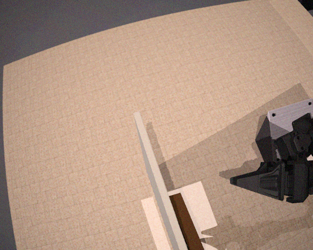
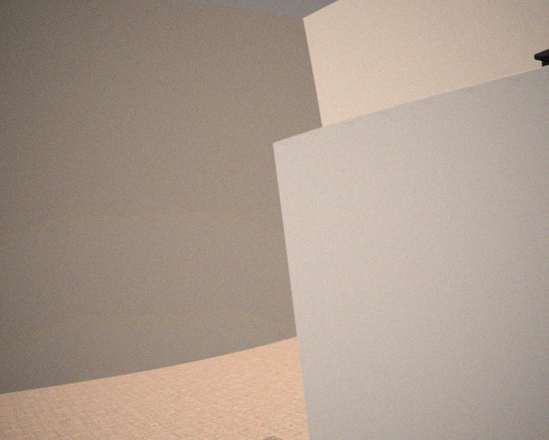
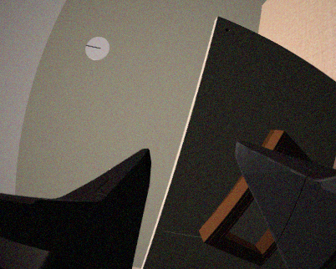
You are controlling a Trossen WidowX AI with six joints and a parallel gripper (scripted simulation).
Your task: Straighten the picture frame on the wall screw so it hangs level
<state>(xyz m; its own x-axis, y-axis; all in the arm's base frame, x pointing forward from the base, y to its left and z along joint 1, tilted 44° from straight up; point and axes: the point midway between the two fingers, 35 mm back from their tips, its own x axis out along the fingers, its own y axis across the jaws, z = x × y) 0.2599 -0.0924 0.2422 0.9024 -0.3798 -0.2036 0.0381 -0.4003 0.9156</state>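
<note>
The brown wooden picture frame is 16 cm below my gripper tip, 10 cm ahead of it and 5 cm to the left of it. Also, from my gripper tip: wall panel 16 cm below, 11 cm ahead, 4 cm to the left.
</note>
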